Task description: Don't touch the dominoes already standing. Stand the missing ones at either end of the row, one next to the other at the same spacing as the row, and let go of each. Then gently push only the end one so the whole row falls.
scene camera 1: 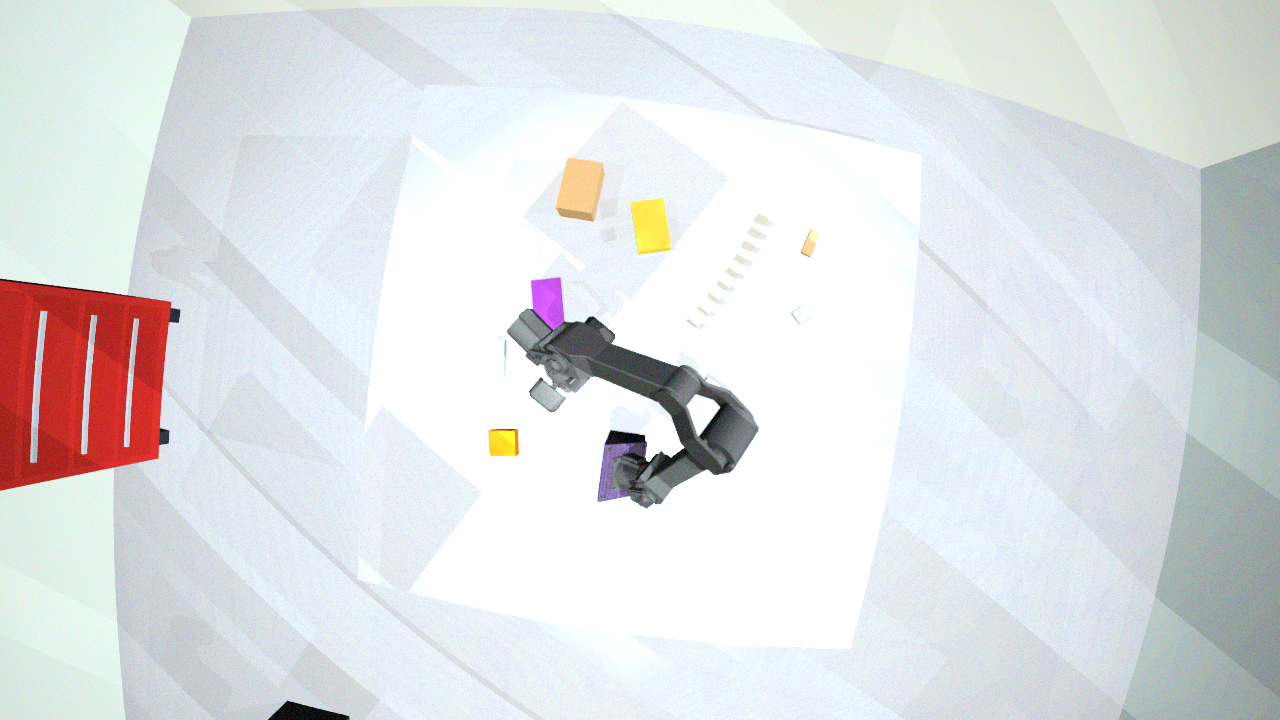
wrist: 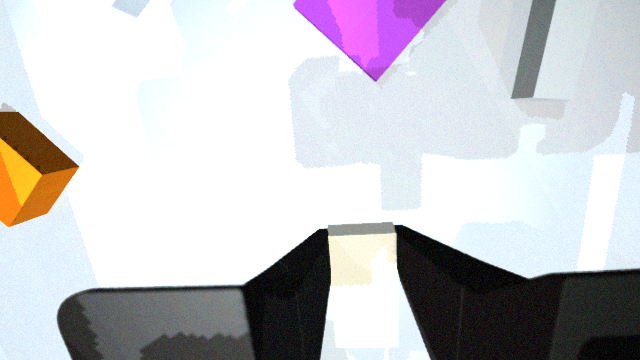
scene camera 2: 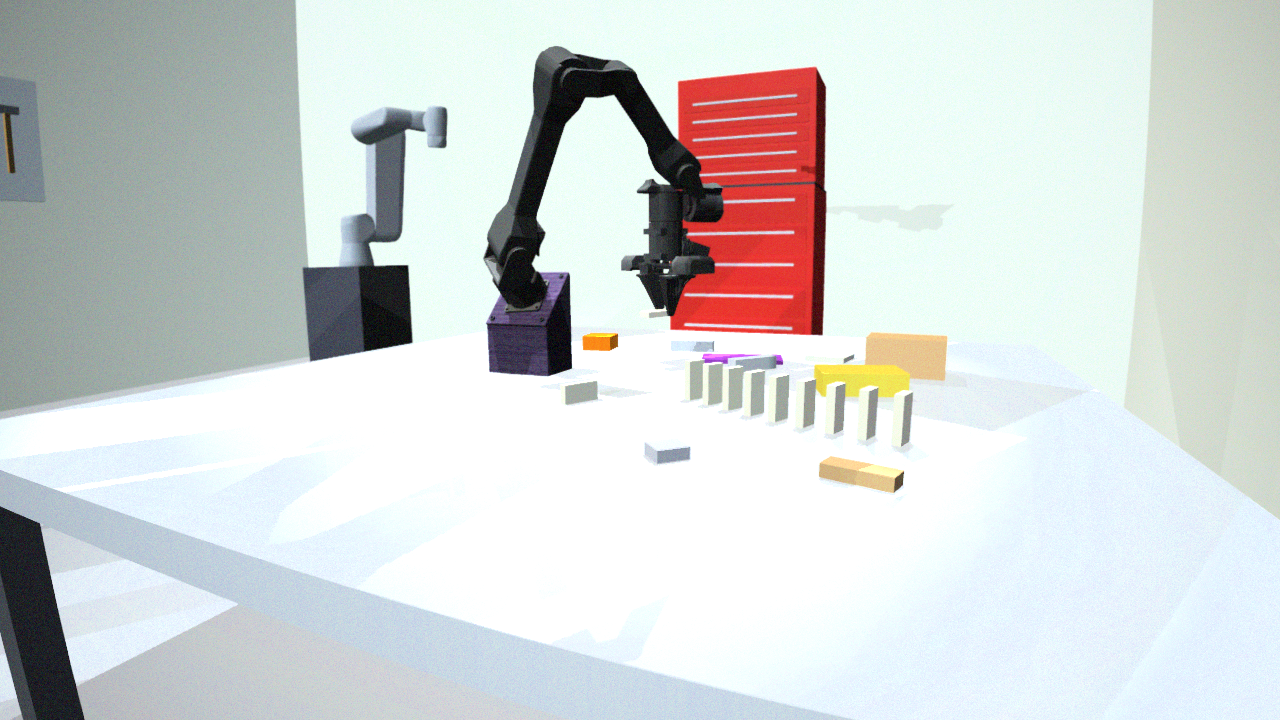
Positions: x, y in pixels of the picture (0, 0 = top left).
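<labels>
Tan box: out of frame in the wrist view; visible in scene camera 1 and scene camera 2. Same spot on the box: (scene camera 1: 600, 181) and (scene camera 2: 923, 357). My gripper: visible in scene camera 2 (665, 315), scene camera 1 (577, 364), the wrist view (360, 237).
</labels>
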